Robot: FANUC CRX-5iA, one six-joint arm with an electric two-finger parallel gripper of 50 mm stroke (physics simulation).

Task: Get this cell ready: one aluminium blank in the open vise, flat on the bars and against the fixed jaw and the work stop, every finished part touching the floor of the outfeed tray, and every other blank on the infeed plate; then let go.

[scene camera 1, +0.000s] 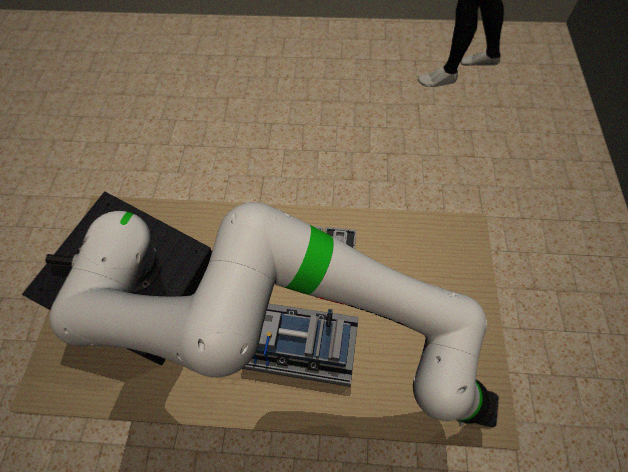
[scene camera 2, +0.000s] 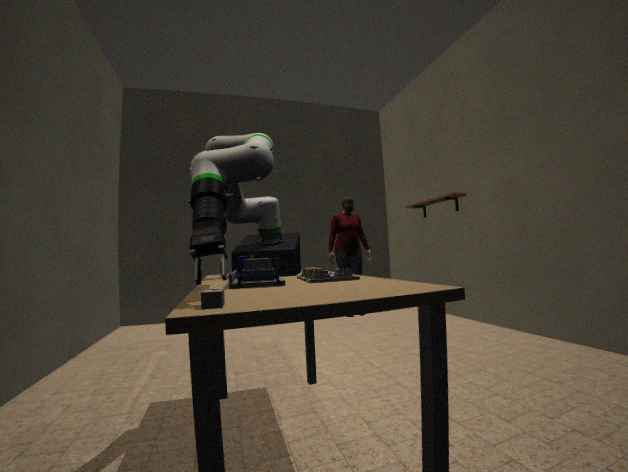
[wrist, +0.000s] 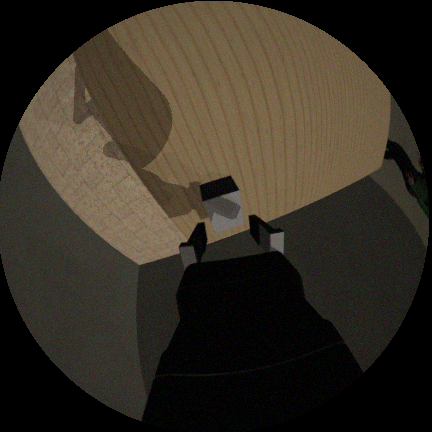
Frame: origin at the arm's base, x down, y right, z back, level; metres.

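Seen in the pictures: gripper, between the fingertips: (scene camera 2: 210, 280) (wrist: 227, 227); arm's base, origin of its link: (scene camera 2: 270, 241).
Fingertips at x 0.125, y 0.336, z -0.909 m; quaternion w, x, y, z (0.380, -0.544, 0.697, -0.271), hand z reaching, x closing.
Pixels of each thing's middle, then the offset from my fingertips to it. Level surfaces: height alone.
- grey metal block, middle of its body: (wrist: 222, 204) (scene camera 2: 213, 298) dx +0.040, dy -0.003, dz -0.001 m
- vise, middle of its body: (scene camera 1: 300, 338) (scene camera 2: 256, 270) dx +0.008, dy -0.178, dz +0.461 m
- wooden table, height of its surface: dx +0.058 m
A grey metal block (scene camera 2: 212, 298) (wrist: 226, 215), which looks like an aluminium blank, stands on the table near its front left corner in scene camera 2; the arm hides it in scene camera 1. My gripper (scene camera 2: 210, 278) (wrist: 227, 227) is open and empty, above the table. Its fingertips are apart from the block, with the block just beyond them in the wrist view. The vise (scene camera 1: 294, 346) (scene camera 2: 257, 275) has its jaws apart; no blank shows between them. A low tray (scene camera 2: 327, 279) holding several small parts is right of the vise; the arm largely covers that area in scene camera 1.
The wooden table (scene camera 1: 431, 243) (scene camera 2: 355, 291) (wrist: 280, 120) has edges close to the block. The black robot base (scene camera 1: 175, 243) (scene camera 2: 289, 248) is behind the vise in scene camera 2. A person in red (scene camera 2: 347, 230) stands beyond the table. A wall shelf (scene camera 2: 436, 200) is on the right.
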